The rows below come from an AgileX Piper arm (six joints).
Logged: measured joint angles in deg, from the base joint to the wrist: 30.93, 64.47, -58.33, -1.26, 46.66, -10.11; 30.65, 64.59, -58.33, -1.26, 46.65, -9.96; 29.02, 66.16, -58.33, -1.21, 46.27, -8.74; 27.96, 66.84, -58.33, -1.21, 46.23, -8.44; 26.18, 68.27, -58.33, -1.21, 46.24, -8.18; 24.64, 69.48, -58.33, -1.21, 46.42, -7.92; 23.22, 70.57, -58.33, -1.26, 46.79, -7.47; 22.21, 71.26, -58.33, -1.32, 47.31, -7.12; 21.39, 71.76, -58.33, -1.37, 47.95, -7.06; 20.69, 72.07, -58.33, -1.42, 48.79, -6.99; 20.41, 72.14, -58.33, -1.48, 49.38, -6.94; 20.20, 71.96, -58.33, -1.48, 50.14, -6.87; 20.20, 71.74, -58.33, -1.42, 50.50, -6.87; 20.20, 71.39, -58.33, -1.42, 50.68, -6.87
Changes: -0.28, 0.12, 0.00, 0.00, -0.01, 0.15; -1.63, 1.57, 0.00, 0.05, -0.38, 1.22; -1.06, 0.68, 0.00, 0.00, -0.04, 0.30; -1.78, 1.43, 0.00, 0.00, 0.01, 0.26; -1.54, 1.21, 0.00, 0.00, 0.18, 0.26; -1.42, 1.09, 0.00, -0.05, 0.37, 0.45; -1.01, 0.69, 0.00, -0.06, 0.52, 0.35; -0.82, 0.50, 0.00, -0.05, 0.64, 0.06; -0.70, 0.31, 0.00, -0.05, 0.84, 0.07; -0.28, 0.07, 0.00, -0.06, 0.59, 0.05; -0.21, -0.18, 0.00, 0.00, 0.76, 0.07; 0.00, -0.22, 0.00, 0.06, 0.36, 0.00; 0.00, -0.35, 0.00, 0.00, 0.18, 0.00
